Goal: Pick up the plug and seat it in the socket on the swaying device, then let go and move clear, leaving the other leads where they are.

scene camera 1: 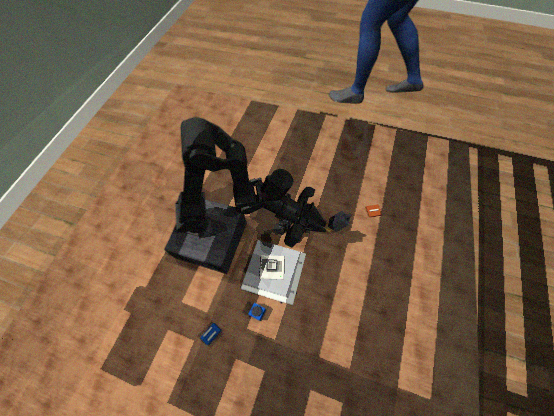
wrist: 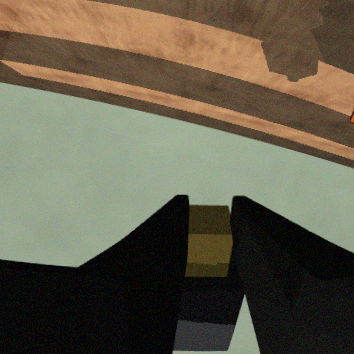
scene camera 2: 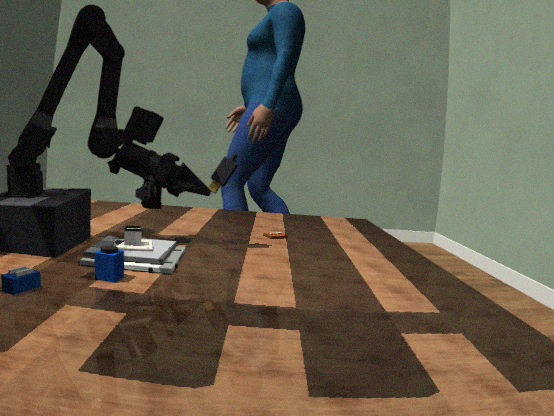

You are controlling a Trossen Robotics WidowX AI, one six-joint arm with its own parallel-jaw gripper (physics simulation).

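Note:
The plug has a dark grey body [scene camera 1: 339, 220] [scene camera 2: 225, 169] and a yellow end [scene camera 2: 214, 186] [wrist: 209, 247]. My gripper [scene camera 1: 326, 228] [scene camera 2: 211, 192] [wrist: 209, 207] is shut on the yellow end and holds the plug tilted in the air, with the dark body sticking up and outward from the fingertips. The plug is to the right of the device and above it in scene camera 2. The device is a grey plate [scene camera 1: 292, 267] [scene camera 2: 161, 255] on a white base. An upright light-grey socket block [scene camera 1: 272, 265] [scene camera 2: 133, 237] stands on a white pad at its middle. The device does not show in the wrist view.
A blue block with a round black top [scene camera 1: 257, 311] [scene camera 2: 109, 266] stands beside the device. A blue block with two pale bars [scene camera 1: 210, 333] [scene camera 2: 21, 281] lies farther left. A flat orange piece [scene camera 1: 373, 210] [scene camera 2: 275, 235] lies to the right. A person [scene camera 2: 272, 100] stands behind the table.

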